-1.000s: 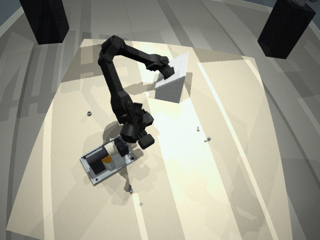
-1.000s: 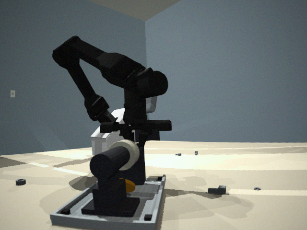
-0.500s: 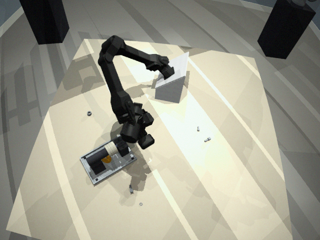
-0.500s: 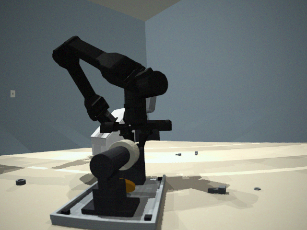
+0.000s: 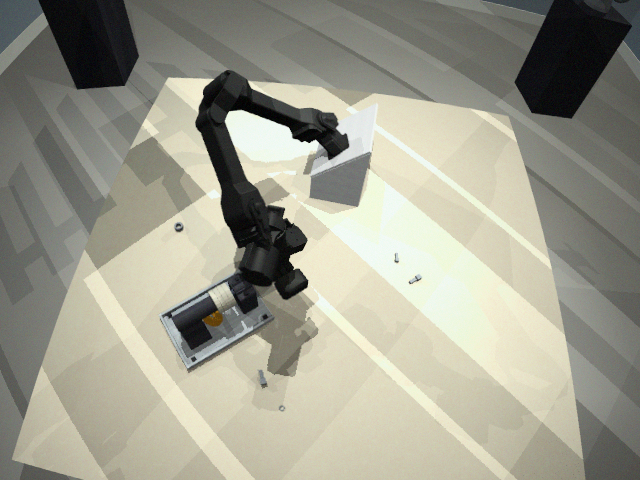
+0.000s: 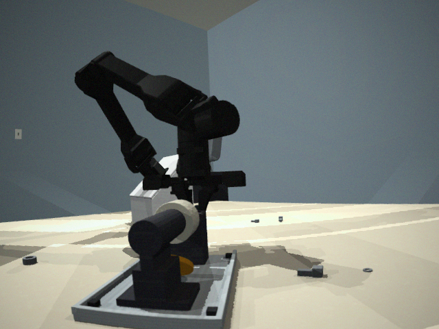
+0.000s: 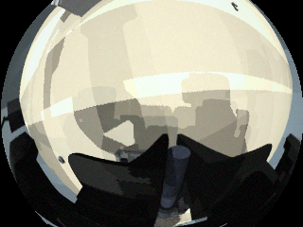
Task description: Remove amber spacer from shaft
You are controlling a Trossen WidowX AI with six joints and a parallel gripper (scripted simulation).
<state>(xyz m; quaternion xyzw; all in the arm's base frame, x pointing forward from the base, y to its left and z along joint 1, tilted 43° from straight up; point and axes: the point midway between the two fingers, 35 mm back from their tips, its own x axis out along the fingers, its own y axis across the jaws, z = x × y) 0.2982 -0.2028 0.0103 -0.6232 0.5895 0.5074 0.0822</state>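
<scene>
Right now the grey-blue shaft is 4 cm ahead of my gripper tip, 6 cm to the right of it and 3 cm above it. From my gripper tip the other things lie so: nut: 16 cm behind, 26 cm to the right, 4 cm below; cream spacer: 7 cm ahead, 11 cm to the right, 3 cm above; amber spacer: 9 cm ahead, 14 cm to the right, 2 cm below.
</scene>
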